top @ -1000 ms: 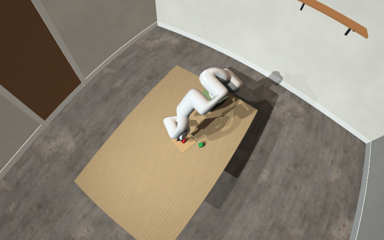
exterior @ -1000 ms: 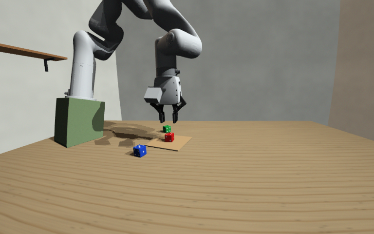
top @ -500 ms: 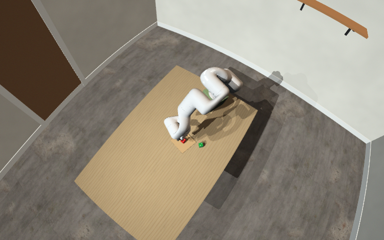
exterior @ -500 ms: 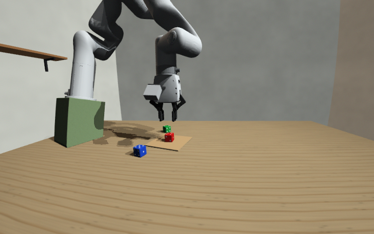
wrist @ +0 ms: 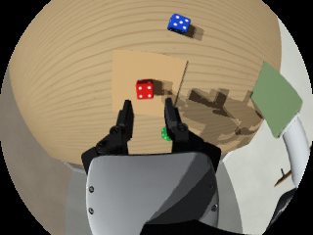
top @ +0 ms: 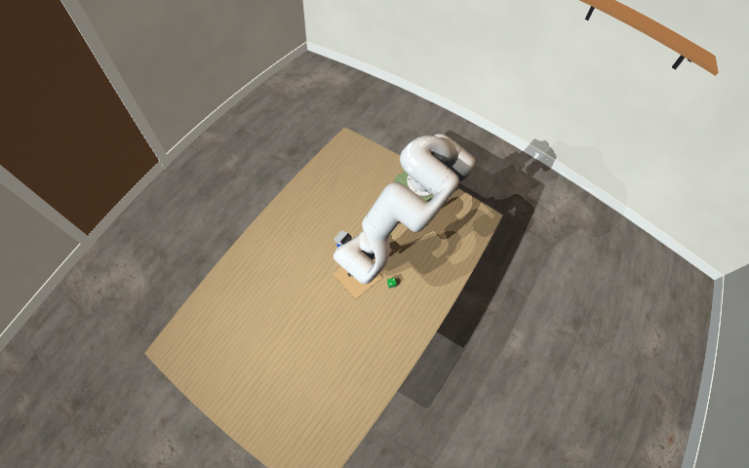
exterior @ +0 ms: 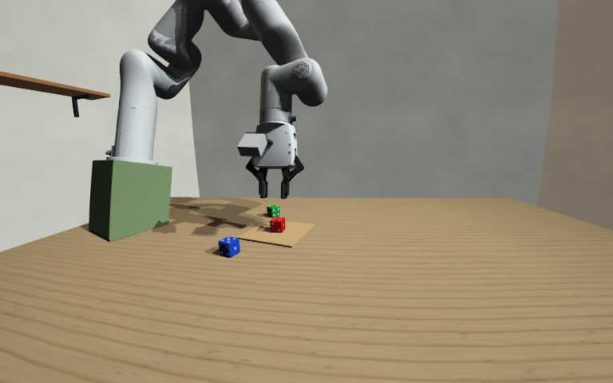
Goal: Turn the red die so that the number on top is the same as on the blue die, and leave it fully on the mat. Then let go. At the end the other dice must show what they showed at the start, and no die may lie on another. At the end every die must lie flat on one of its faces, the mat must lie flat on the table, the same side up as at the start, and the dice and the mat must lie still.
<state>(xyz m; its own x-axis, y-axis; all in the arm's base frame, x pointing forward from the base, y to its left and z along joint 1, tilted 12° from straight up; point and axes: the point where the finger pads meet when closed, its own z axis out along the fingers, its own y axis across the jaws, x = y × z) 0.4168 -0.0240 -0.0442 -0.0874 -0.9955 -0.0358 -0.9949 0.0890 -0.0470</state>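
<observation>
My hand is 1 cm short of the red die and 8 cm above it. From my hand the other things lie so: blue die: 7 cm behind, 12 cm to the right, 9 cm below; then tan mat: 1 cm ahead, 10 cm below; then green die: 4 cm behind, 13 cm to the left, 9 cm below.
</observation>
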